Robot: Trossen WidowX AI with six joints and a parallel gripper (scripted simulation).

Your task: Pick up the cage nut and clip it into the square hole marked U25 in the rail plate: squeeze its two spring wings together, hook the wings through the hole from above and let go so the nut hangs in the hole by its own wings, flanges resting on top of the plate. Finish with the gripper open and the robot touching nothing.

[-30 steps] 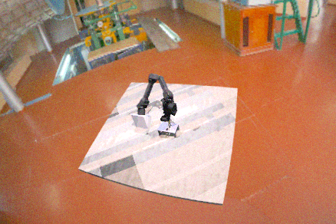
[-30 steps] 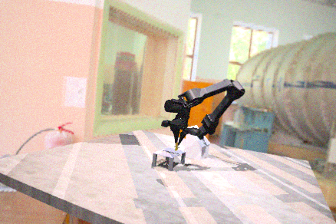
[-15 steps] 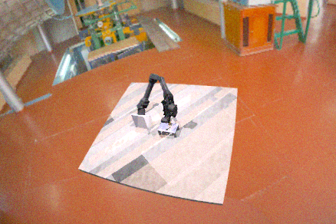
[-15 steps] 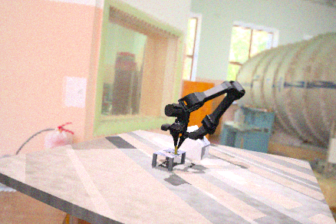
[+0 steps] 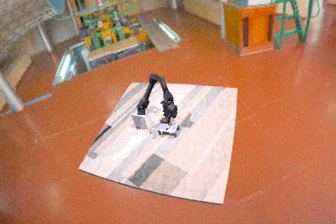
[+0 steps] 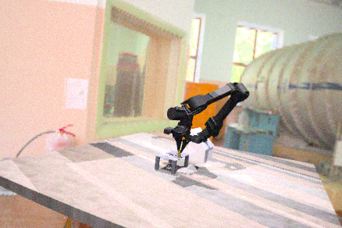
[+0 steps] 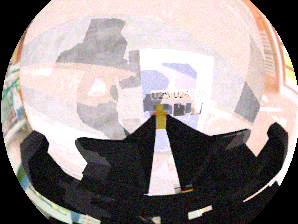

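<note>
Now: the small yellow cage nut 10 mm below my gripper tip. The rest, counted from my gripper tip: label (30 mm to the right, 20 mm below, 20 mm ahead).
</note>
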